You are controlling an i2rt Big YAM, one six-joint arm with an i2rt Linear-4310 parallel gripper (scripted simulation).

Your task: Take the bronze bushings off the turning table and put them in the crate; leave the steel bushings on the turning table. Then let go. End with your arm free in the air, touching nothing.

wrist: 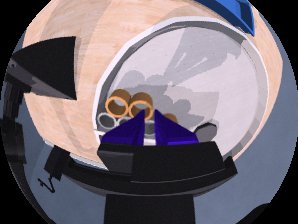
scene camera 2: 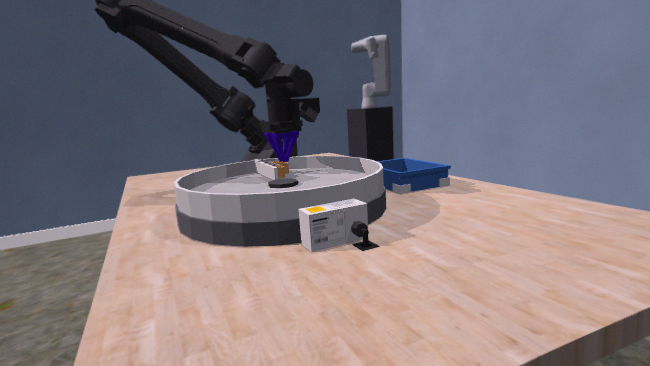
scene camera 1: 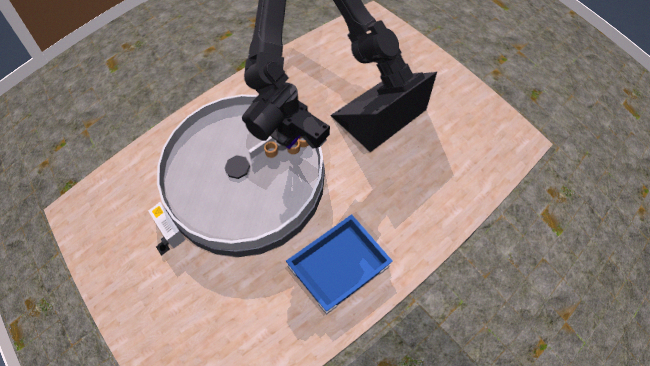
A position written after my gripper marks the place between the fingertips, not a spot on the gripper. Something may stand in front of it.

In view: my gripper [scene camera 2: 284, 161].
My gripper also shows in the wrist view [wrist: 149, 113].
